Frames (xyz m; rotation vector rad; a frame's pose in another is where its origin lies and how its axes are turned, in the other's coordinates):
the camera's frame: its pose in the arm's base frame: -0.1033 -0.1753 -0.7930 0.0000 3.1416 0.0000
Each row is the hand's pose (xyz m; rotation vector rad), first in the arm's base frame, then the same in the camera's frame.
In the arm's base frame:
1: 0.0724 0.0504 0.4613 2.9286 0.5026 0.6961
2: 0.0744 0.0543 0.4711 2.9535 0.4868 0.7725
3: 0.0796 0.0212 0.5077 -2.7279 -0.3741 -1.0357
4: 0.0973 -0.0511 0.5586 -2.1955 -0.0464 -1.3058
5: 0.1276 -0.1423 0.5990 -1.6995 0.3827 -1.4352
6: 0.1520 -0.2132 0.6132 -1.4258 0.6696 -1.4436
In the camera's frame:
1: -0.1757 0.2257 -1.2543 -0.6494 -0.1278 2.7320
2: -0.1777 0.2296 -1.2641 -0.7147 -0.0718 2.7326
3: -0.1829 0.1965 -1.3007 -1.0198 0.2904 2.6861
4: -0.2006 0.1242 -1.3516 -1.5203 0.8985 2.5561
5: -0.2309 0.0330 -1.3920 1.6481 -1.2273 -1.9516
6: -0.2553 -0.0379 -1.4062 1.5920 -1.2948 -1.5723

